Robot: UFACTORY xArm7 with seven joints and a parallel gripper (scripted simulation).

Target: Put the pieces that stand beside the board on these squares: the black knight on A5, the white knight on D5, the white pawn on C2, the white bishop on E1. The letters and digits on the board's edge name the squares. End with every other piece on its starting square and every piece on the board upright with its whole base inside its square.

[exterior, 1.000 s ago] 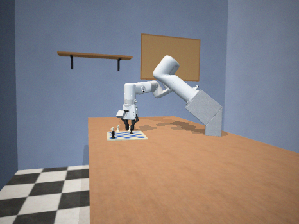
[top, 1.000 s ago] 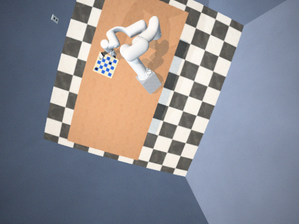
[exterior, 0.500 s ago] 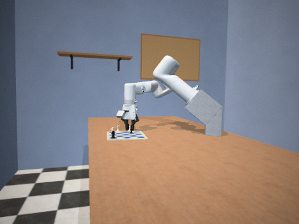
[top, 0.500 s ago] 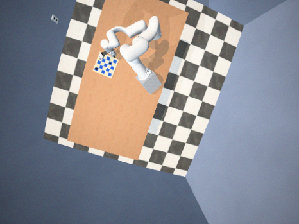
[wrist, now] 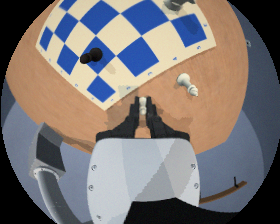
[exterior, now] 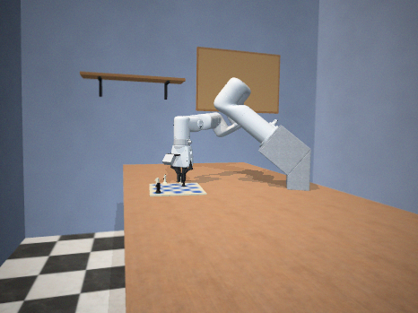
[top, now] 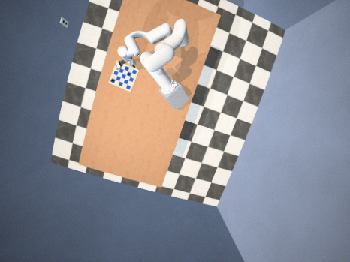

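The chessboard is 10 cm ahead of my hand, 10 cm to the left of it and 2 cm below it.
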